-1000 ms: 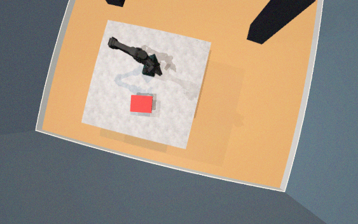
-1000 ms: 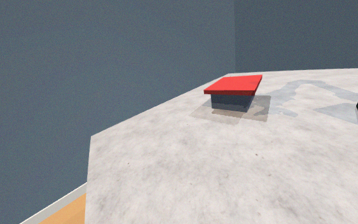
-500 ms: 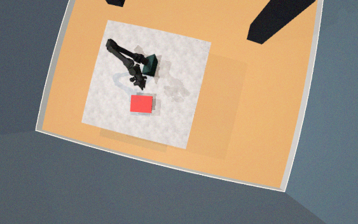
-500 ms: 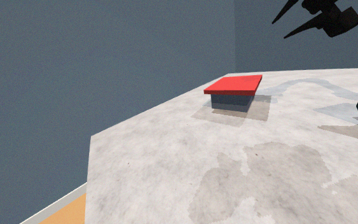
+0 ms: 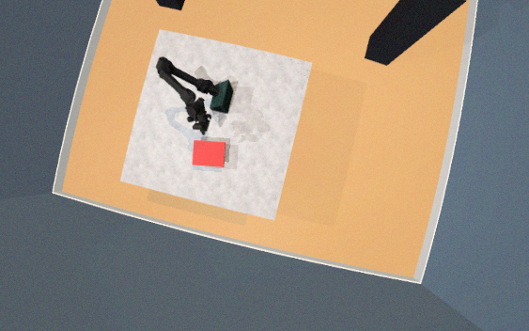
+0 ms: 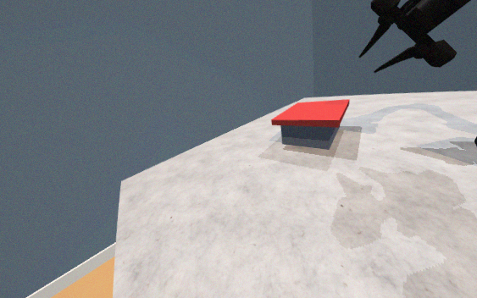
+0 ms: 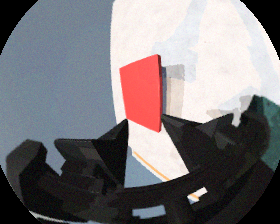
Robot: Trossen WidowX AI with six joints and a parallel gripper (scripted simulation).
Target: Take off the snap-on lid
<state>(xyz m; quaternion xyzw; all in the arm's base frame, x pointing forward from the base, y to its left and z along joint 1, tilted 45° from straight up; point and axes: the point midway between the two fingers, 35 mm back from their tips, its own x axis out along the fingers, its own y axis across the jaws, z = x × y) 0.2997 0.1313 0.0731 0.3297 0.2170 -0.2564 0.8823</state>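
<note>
The red lid lies 13 cm ahead of my gripper tip, 11 cm below it and 2 cm to the left of it. Round my gripper tip: storage box 15 cm below, 13 cm ahead, 2 cm to the left.
</note>
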